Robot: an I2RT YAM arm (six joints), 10 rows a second.
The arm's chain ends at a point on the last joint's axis. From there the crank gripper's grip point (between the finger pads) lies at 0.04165 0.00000 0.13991 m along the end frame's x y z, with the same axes.
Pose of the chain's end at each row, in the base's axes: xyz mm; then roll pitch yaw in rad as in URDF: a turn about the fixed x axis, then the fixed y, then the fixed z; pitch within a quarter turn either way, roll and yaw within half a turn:
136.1 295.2 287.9 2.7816 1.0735 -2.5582
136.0 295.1 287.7 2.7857 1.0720 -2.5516
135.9 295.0 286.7 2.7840 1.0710 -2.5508
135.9 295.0 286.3 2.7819 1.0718 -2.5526
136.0 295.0 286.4 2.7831 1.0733 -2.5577
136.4 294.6 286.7 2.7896 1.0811 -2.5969
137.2 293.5 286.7 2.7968 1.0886 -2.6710
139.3 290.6 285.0 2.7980 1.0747 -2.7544
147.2 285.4 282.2 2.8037 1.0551 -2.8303
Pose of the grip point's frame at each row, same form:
188.4 388.8 188.8 2.7816 1.0735 -2.5582
188.0 388.6 188.4 2.7857 1.0720 -2.5516
187.6 388.6 187.3 2.7840 1.0710 -2.5508
187.6 388.8 187.1 2.7819 1.0718 -2.5526
188.4 388.5 187.3 2.7831 1.0733 -2.5577
193.8 385.8 188.2 2.7896 1.0811 -2.5969
202.5 379.8 188.7 2.7968 1.0886 -2.6710
210.4 370.5 185.7 2.7980 1.0747 -2.7544
222.8 358.4 180.9 2.8037 1.0551 -2.8303

